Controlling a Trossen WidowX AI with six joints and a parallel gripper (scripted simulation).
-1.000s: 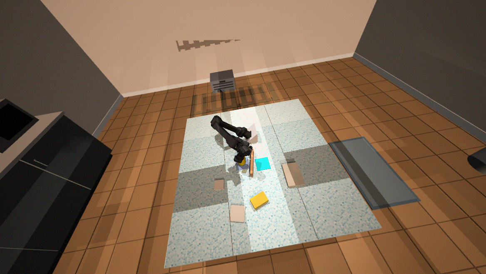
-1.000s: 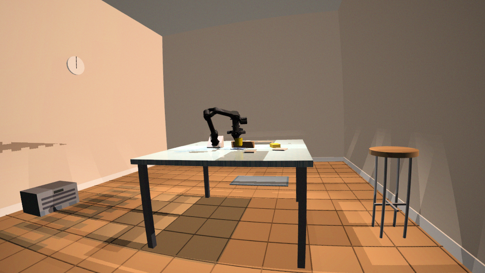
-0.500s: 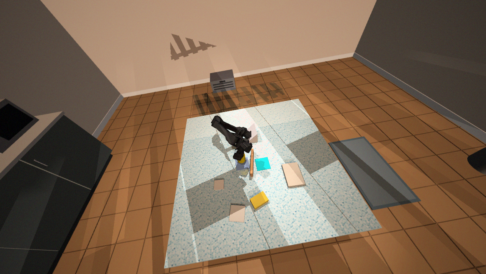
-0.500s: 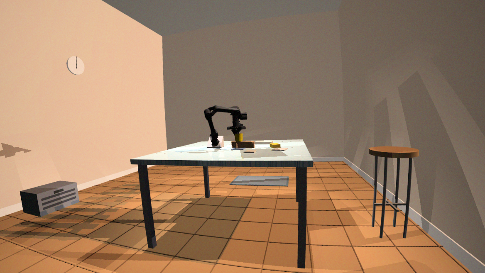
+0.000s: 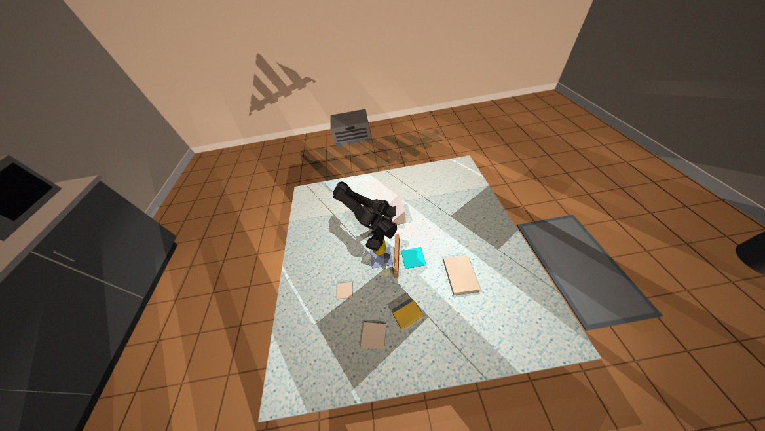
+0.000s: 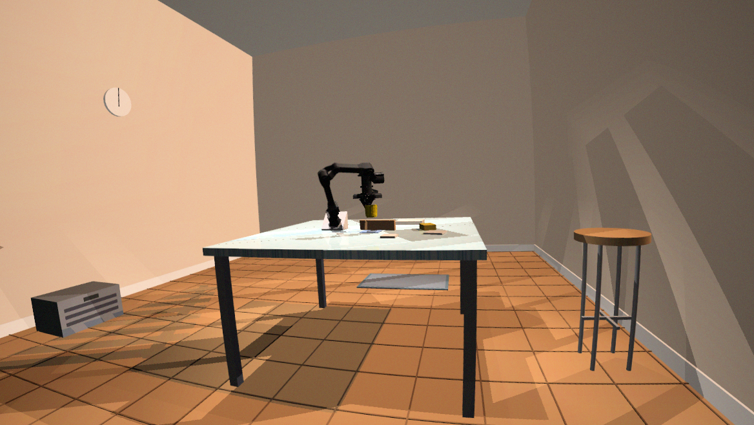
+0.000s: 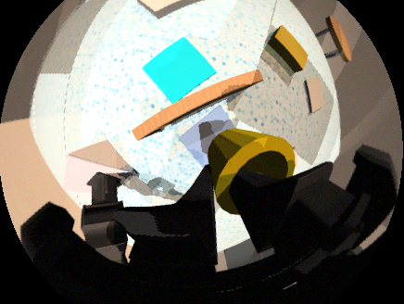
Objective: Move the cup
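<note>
The thin wooden board lies 3 cm ahead of my gripper tip, 7 cm to the left of it and 10 cm below it. The rest, counted from my gripper tip: cup (2 cm ahead, 1 cm to the right); then blue-grey pad (2 cm ahead, 1 cm to the right, 13 cm below); then yellow block (32 cm ahead, 11 cm to the left, 10 cm below).
</note>
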